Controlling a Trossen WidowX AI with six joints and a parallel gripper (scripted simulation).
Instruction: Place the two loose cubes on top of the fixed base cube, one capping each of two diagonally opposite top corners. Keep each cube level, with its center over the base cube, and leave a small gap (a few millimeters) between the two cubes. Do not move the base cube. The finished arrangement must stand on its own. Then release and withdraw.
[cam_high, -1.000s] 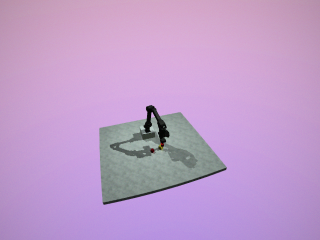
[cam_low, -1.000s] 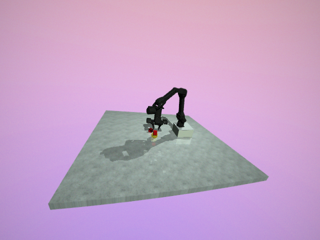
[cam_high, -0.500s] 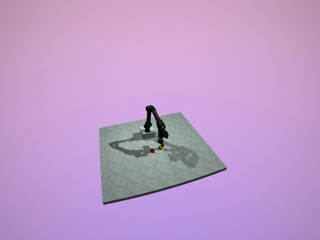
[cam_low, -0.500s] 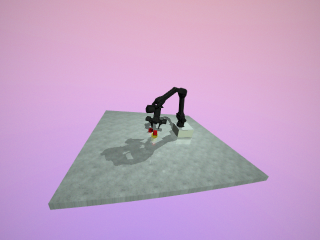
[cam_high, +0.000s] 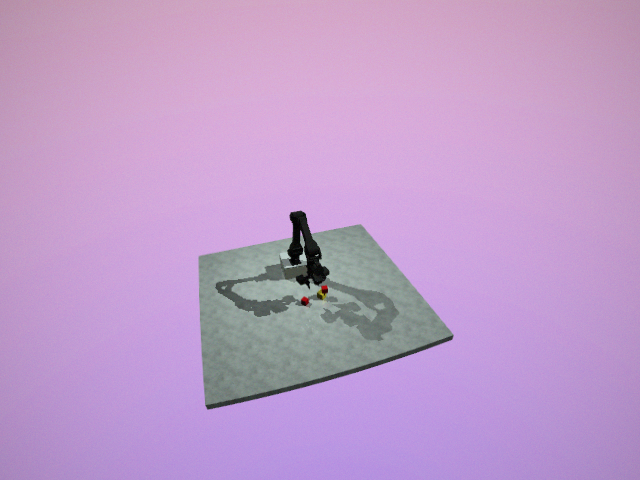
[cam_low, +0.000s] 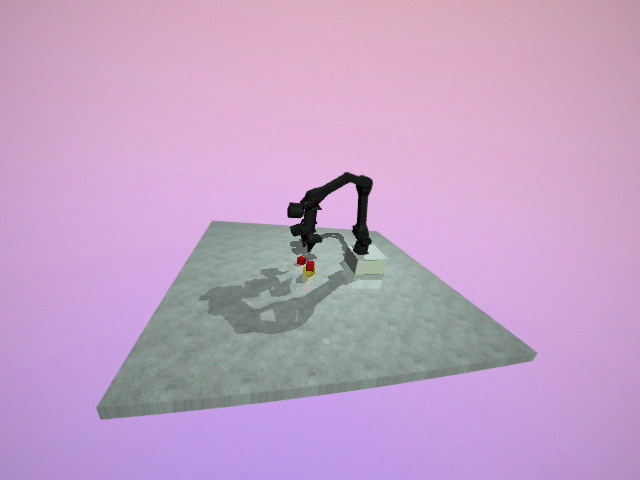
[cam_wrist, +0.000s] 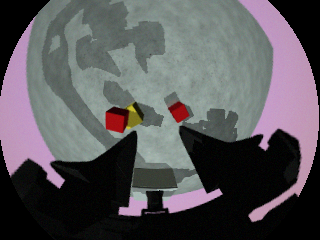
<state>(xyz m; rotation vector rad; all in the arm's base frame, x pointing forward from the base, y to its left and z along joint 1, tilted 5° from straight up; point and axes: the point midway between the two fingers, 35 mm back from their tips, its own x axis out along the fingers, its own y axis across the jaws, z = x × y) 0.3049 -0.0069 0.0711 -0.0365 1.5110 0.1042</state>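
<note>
The red cube is 9 cm below my gripper tip and 6 cm to the right of it. The rest, counted from my gripper tip: yellow base cube (9 cm below, 5 cm to the left, 1 cm behind).
</note>
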